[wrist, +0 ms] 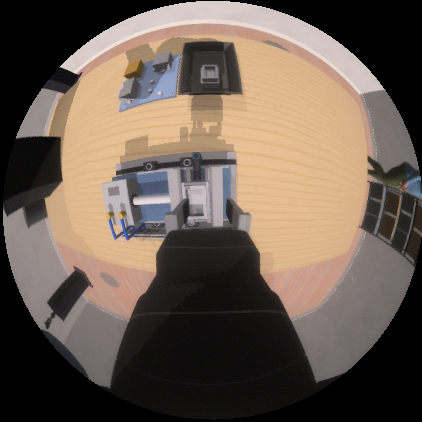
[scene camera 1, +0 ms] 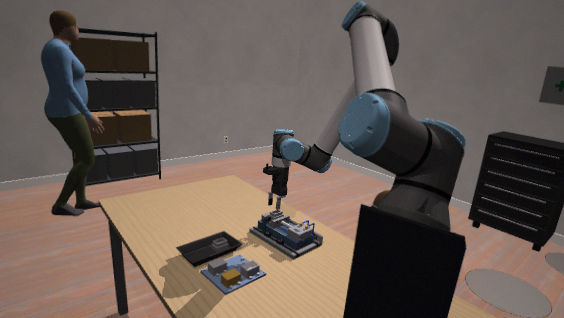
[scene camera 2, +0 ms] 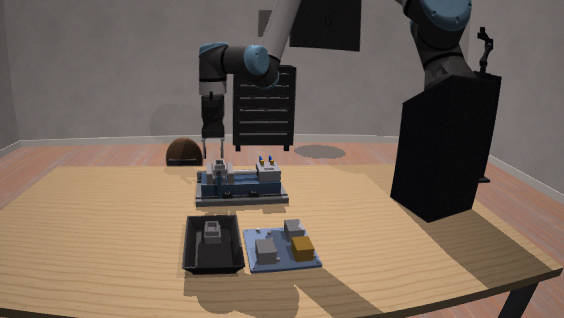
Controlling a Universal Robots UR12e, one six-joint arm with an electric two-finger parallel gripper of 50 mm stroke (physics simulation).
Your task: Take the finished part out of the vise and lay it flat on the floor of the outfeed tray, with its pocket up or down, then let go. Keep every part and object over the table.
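Note:
The finished part (scene camera 2: 219,164) (wrist: 197,199), a grey block with a pocket, sits between the jaws of the vise (scene camera 1: 287,235) (scene camera 2: 241,190) (wrist: 155,185), its pocket facing up. My gripper (scene camera 1: 274,204) (scene camera 2: 213,156) (wrist: 207,205) is open and empty. It points down and hangs a little above the vise's jaw end; in the wrist view its fingers show to either side of the part's near end. The black outfeed tray (scene camera 1: 202,258) (scene camera 2: 190,245) (wrist: 237,70) stands on the table, and another grey pocketed part (scene camera 1: 219,243) (scene camera 2: 212,231) (wrist: 210,73) lies in it.
A blue plate (scene camera 1: 236,286) (scene camera 2: 280,266) (wrist: 150,95) beside the tray bears two grey blocks and an orange block (scene camera 1: 230,278) (scene camera 2: 302,249) (wrist: 133,69). Blue hoses (scene camera 1: 308,223) (wrist: 124,232) rise from the vise's other end. A person (scene camera 1: 65,82) stands beyond the table near a shelf unit (scene camera 1: 158,105).

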